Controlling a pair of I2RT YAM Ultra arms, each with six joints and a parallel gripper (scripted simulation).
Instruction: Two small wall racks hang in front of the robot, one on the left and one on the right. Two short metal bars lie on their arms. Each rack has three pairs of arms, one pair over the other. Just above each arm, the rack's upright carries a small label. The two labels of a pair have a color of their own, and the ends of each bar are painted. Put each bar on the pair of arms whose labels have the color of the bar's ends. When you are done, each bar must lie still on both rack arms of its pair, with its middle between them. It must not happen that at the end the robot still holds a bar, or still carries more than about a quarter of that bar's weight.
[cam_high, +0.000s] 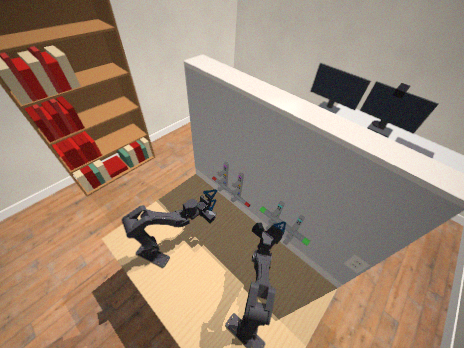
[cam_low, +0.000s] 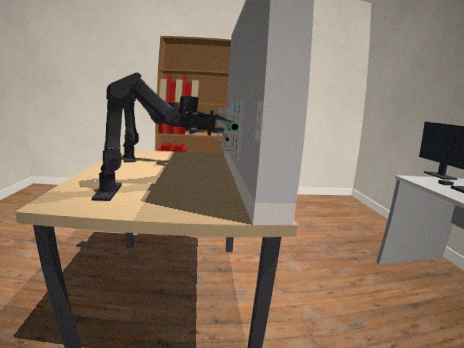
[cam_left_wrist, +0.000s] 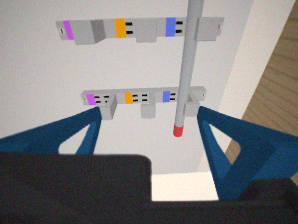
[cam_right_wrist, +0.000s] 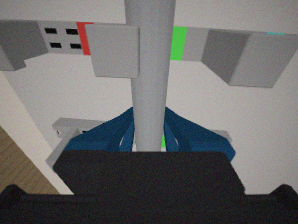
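Right now my right hand is right at the green-ended bar. Round my right hand: grey wall panel 17 cm to the left, 17 cm above, 13 cm ahead.
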